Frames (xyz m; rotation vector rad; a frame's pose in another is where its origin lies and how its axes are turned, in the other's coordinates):
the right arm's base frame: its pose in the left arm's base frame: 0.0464 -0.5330 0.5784 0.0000 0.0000 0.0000
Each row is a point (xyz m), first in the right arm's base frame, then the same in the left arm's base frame.
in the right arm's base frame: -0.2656 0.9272 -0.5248
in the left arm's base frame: -0.2192 0.3942 0.0536
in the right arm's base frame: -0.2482 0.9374 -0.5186
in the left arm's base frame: -0.2018 0.4044 0.0598
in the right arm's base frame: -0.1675 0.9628 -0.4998
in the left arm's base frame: -0.1211 0.4298 0.0786
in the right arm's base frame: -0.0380 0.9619 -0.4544
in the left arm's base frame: 0.0084 0.4289 0.1240
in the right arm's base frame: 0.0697 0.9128 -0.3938
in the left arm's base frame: 0.1161 0.3798 0.1846
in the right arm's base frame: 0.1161 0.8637 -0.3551
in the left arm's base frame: 0.1625 0.3307 0.2233
